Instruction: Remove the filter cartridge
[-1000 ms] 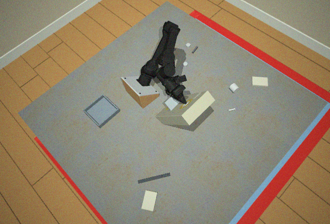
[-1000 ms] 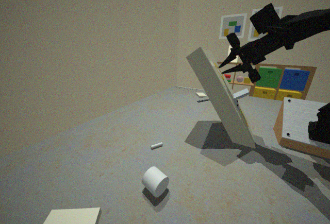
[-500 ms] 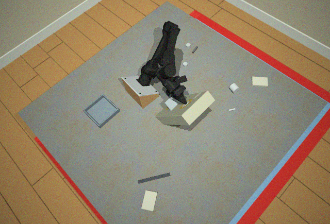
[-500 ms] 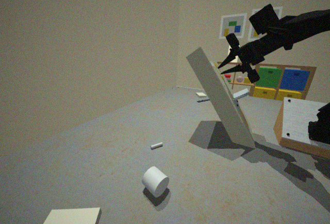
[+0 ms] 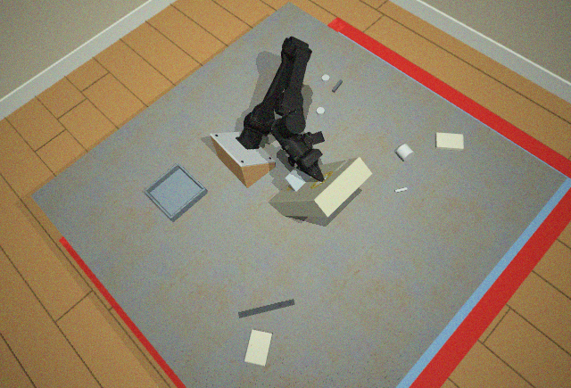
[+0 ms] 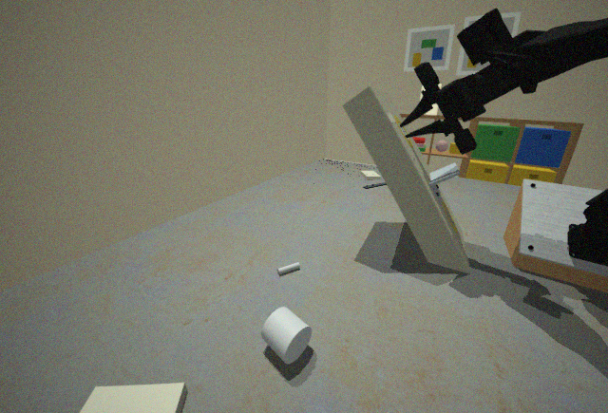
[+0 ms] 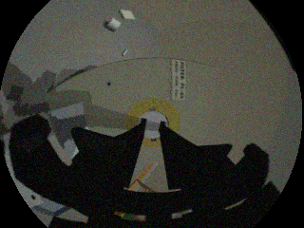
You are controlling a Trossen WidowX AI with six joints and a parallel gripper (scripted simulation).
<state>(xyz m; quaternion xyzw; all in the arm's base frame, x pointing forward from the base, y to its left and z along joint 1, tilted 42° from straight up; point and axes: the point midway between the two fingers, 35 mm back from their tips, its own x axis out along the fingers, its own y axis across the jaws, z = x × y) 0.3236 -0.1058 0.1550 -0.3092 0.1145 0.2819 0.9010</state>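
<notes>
Right now my gripper tip is 10 mm short of the round filter cartridge and 10 mm above it. Round my gripper tip: grey-blue tray (400 mm behind, 320 mm to the right, 220 mm below); then cream service panel (30 mm behind, 80 mm below).
</notes>
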